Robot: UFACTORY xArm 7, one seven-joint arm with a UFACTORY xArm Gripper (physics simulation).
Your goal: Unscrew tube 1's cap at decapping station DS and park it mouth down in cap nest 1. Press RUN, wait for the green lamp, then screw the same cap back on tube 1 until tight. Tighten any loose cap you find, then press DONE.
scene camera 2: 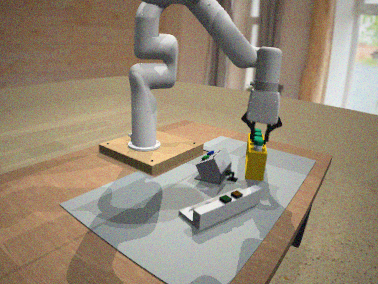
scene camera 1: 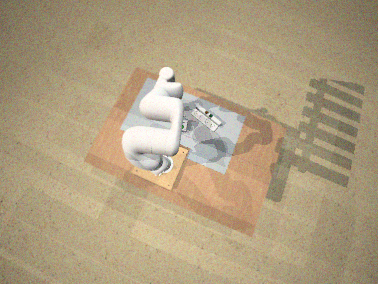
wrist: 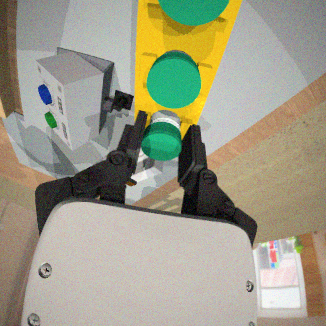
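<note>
My gripper hangs straight down over the near end of the yellow tube rack. It is shut on the green cap of the end tube, whose grey-white neck shows below the cap. Two more green caps sit on tubes further along the rack. The white cap-nest block lies in front and carries a green square and a brown square. In the overhead view the arm hides the gripper.
A grey slanted control box with a blue button and a green button stands left of the rack. A black clamp is on its side. Everything rests on a grey mat on the wooden table.
</note>
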